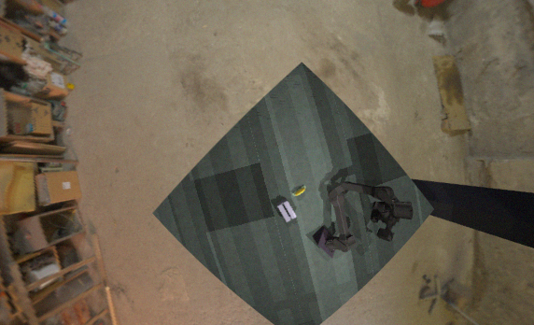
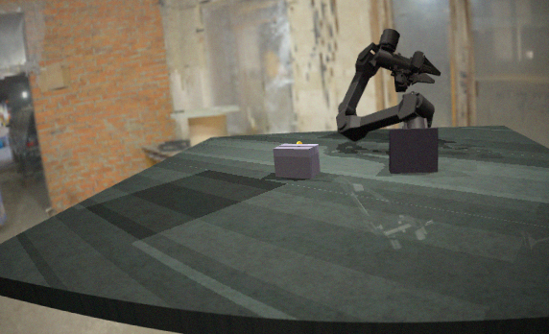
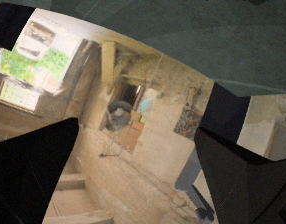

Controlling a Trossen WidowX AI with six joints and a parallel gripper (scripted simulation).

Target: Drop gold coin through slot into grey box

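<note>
My gripper tip is 41 cm short of the gold coin, 23 cm to the right of it and 19 cm above it.
</note>
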